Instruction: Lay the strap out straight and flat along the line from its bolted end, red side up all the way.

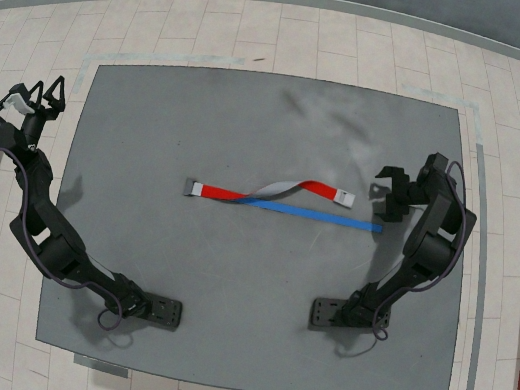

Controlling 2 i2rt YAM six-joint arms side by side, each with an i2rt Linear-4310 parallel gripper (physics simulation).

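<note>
The strap (319, 189) runs from its bolted end (190, 187) to the right. It shows red near the bolted end, grey along its middle where it is twisted, and red again near its free end. The white end piece (344, 198) lies above the blue line (310, 214), apart from it. The blue line slants down to the right from under the strap. My right gripper (379, 195) is open and empty, to the right of the white end piece, its fingers pointing left. My left gripper (49, 80) is open and empty at the upper left, far from the strap.
The grey table top (225, 260) carries both arm bases (167, 312) (325, 312) near its lower edge. The left gripper is beyond the table's left edge, over the tiled floor (200, 30). The right forearm stands over the right part of the table.
</note>
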